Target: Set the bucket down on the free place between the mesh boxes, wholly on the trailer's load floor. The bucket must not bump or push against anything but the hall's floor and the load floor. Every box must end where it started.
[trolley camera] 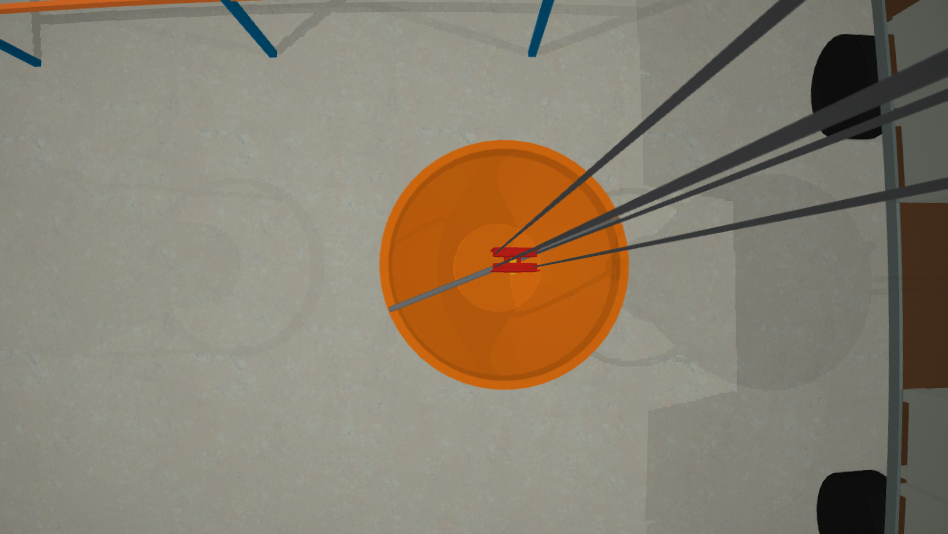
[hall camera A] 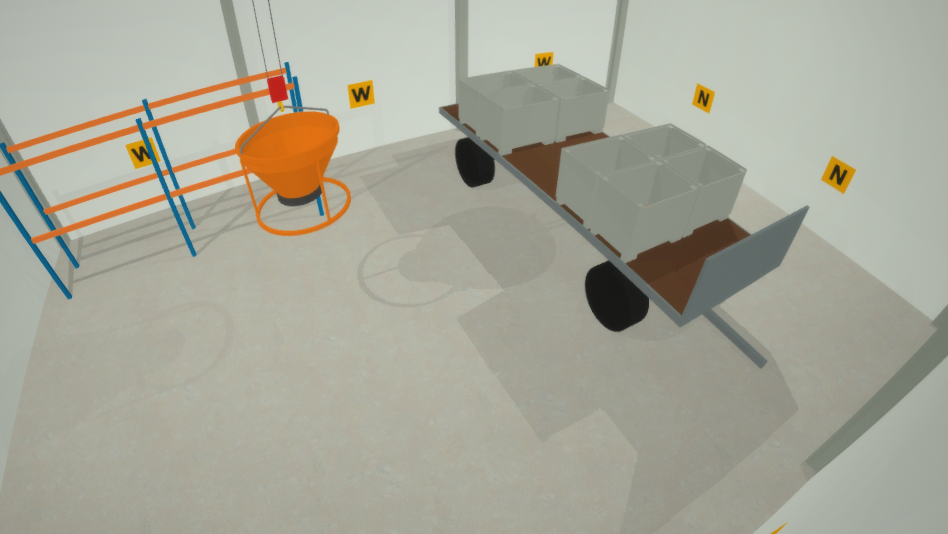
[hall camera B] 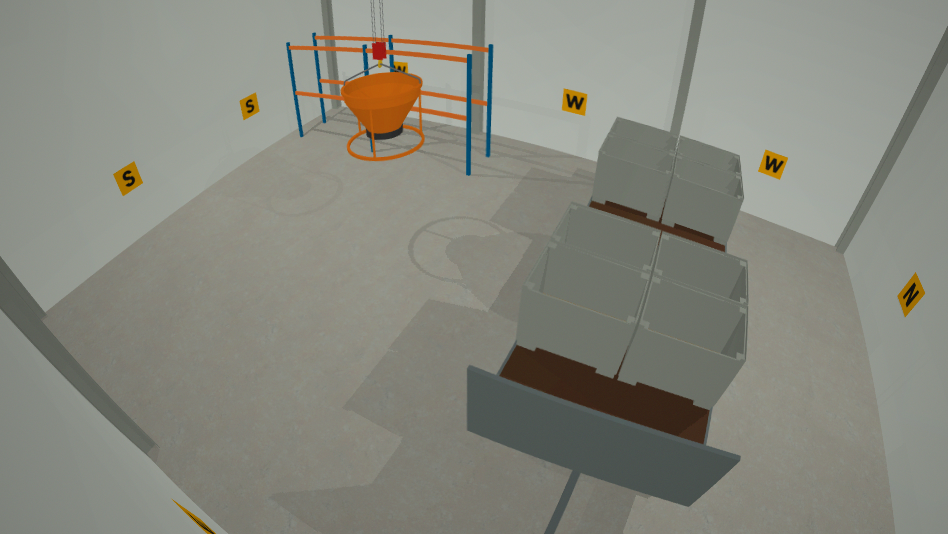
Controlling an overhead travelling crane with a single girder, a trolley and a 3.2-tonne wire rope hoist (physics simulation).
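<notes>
The orange bucket hangs upright, its foot ring well above the hall floor. My hook, under the red block, is shut on the bucket's grey bail. The bucket is beside the trailer, apart from it. Brown load floor shows between two groups of grey mesh boxes: the far group and the near group. In the trolley view this gap is to the right, roughly level with the bucket.
A rack with blue posts and orange beams stands by the W wall, behind the bucket. The trailer has a grey headboard, a side rail and black wheels along its near side.
</notes>
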